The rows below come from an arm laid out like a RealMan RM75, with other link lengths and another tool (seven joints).
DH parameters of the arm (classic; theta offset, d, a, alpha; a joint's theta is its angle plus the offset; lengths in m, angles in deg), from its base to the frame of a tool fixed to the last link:
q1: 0 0.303 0 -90
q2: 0 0 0 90
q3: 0 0.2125 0 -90
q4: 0 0 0 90
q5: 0 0.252 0 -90
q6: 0 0 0 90
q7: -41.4 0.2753 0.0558 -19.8
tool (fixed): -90 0.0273 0 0
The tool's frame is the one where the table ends.
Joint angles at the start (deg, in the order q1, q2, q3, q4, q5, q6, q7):
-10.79 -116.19 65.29 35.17 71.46 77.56 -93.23
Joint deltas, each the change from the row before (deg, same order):
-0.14 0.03 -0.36 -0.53 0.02 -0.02 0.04
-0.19 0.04 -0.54 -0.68 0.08 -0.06 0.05
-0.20 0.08 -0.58 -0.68 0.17 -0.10 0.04
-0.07 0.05 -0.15 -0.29 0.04 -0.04 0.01
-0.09 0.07 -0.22 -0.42 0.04 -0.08 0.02
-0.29 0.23 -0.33 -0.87 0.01 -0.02 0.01
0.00 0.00 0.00 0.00 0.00 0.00 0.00
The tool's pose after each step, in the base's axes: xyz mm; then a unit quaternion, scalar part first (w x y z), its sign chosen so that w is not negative. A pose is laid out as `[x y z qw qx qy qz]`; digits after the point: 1 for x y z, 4 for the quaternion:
[-254.6 445.5 25.0 0.4293 -0.0389 0.8302 0.3536]
[-258.2 445.9 25.7 0.4287 -0.0433 0.8289 0.3568]
[-262.3 446.3 26.4 0.4273 -0.0476 0.8280 0.3601]
[-263.9 446.3 26.3 0.4267 -0.0495 0.8278 0.3609]
[-266.5 446.3 26.3 0.4258 -0.0524 0.8274 0.3624]
[-270.2 446.3 26.3 0.4249 -0.0571 0.8269 0.3639]
[-270.2 446.3 26.3 0.4249 -0.0571 0.8269 0.3639]

